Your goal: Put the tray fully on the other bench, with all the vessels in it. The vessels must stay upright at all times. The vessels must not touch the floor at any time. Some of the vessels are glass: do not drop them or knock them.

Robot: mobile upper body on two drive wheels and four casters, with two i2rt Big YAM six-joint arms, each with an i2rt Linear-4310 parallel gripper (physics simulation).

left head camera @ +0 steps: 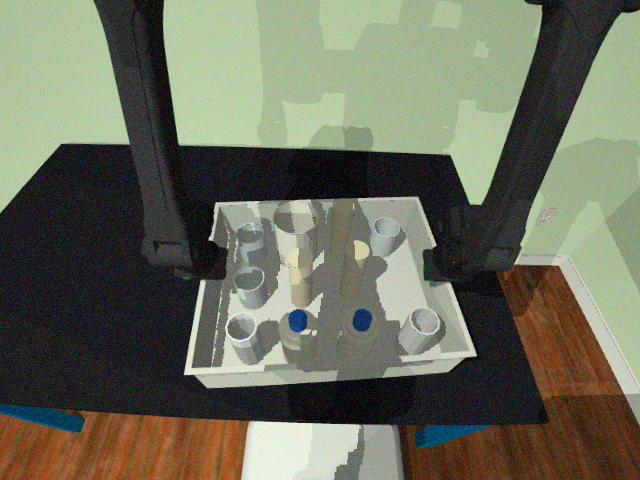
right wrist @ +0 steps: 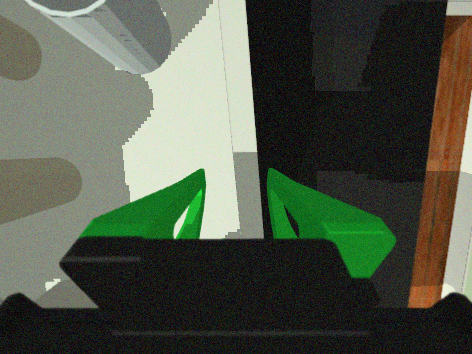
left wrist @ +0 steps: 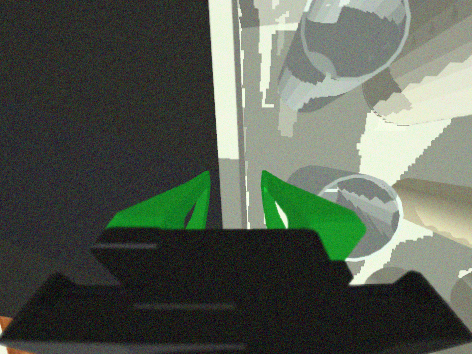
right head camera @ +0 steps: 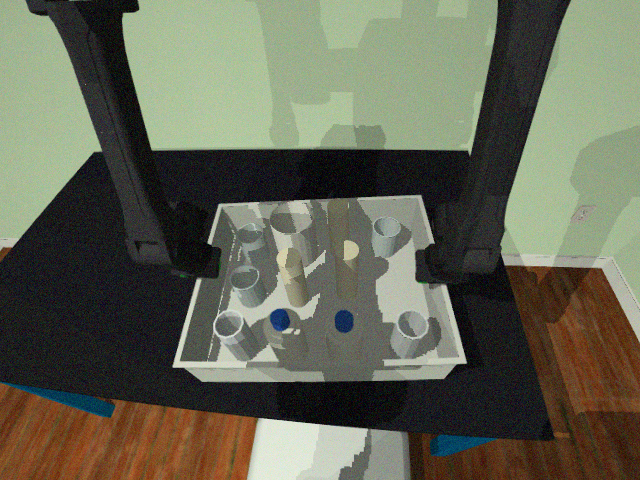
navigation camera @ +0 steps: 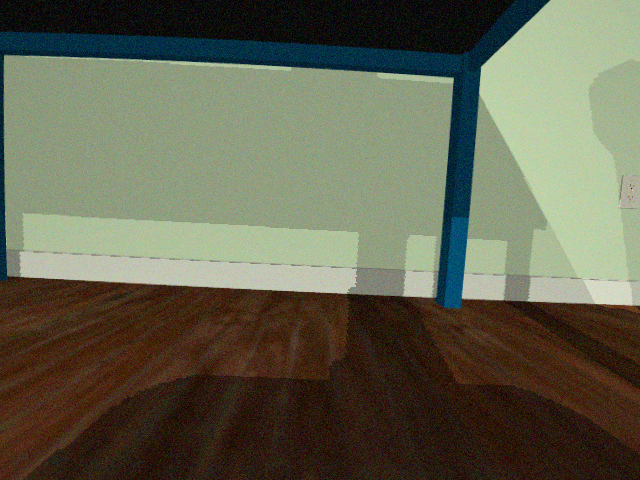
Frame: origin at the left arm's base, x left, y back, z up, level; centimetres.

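Seen in the pictures: left gripper, fingertip midpoint: (left head camera: 211, 267) (left wrist: 235, 177) (right head camera: 211, 266); right gripper, fingertip midpoint: (left head camera: 432, 269) (right wrist: 236, 176).
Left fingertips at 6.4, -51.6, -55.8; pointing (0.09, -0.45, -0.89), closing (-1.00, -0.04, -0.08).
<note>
Offsets run from my left fingertips to a thing's top centre, as dx, dy, dz. Level surfaces: height alone.
A white tray {-26.9, +1.8, +4.0} (left head camera: 330, 369) (right head camera: 320, 364) sits on a black bench {dz -9.0} (left head camera: 82, 310) (right head camera: 77, 320). In it stand upright several clear beakers, among them a large one {-19.4, -11.5, +5.9} (left head camera: 295, 232) (right head camera: 292, 232), tan cylinders {-21.4, +3.0, +9.1} (left head camera: 301, 279) (right head camera: 294, 279) and two bottles with blue caps {-21.6, +16.4, +9.1} (left head camera: 297, 320) {-33.5, +16.0, +9.1} (left head camera: 361, 319). My left gripper (left wrist: 235, 177) is partly open, its fingertips on either side of the tray's left wall as seen from above, a glass beaker {-9.3, +2.8, +0.3} (left wrist: 357, 215) beside the inner finger. My right gripper (right wrist: 236, 176) is partly open over the right wall in the same way. Nothing is held. Fingertip height against the rims is hard to tell.
A pale green wall (left head camera: 217, 77) (navigation camera: 206, 144) stands behind the bench. Blue bench legs and rails (navigation camera: 460, 180) show in the navigation camera. The robot's white base (left head camera: 289, 449) is at the bench's front edge, above the wooden floor {dz -85.2} (left head camera: 155, 444). The other bench does not show.
</note>
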